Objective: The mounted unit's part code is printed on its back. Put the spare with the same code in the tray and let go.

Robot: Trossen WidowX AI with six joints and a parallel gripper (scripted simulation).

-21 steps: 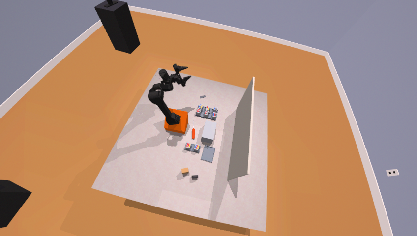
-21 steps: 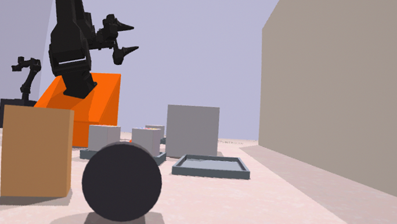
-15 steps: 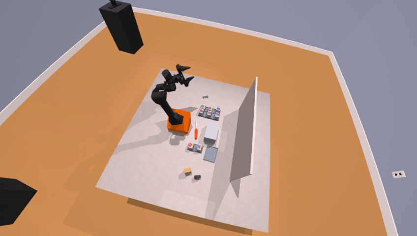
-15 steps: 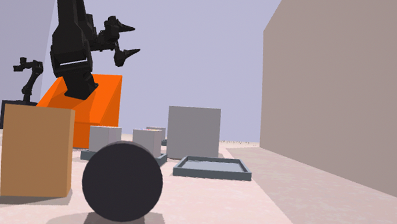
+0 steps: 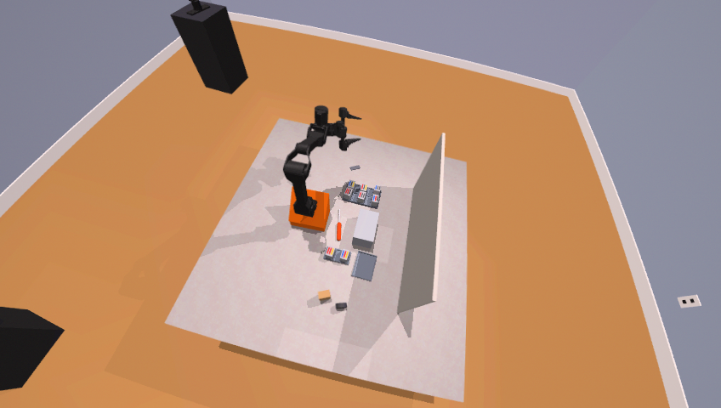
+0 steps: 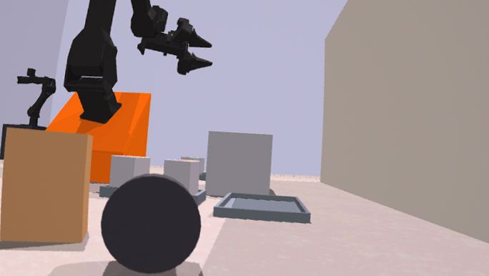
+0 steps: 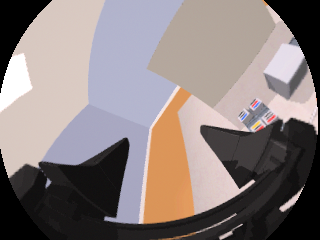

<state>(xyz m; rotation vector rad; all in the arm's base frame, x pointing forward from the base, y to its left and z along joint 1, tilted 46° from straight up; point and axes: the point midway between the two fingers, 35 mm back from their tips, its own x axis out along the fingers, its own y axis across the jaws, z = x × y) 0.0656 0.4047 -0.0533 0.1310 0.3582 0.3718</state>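
The grey spare lies 160 mm ahead of my gripper tip, 140 mm to the right of it and 330 mm below it. Round my gripper tip: tall beige panel: 390 mm ahead, 300 mm to the right, 150 mm below; blue-grey tray: 210 mm ahead, 490 mm to the right, 370 mm below; grey mounted unit: 160 mm ahead, 320 mm to the right, 320 mm below.
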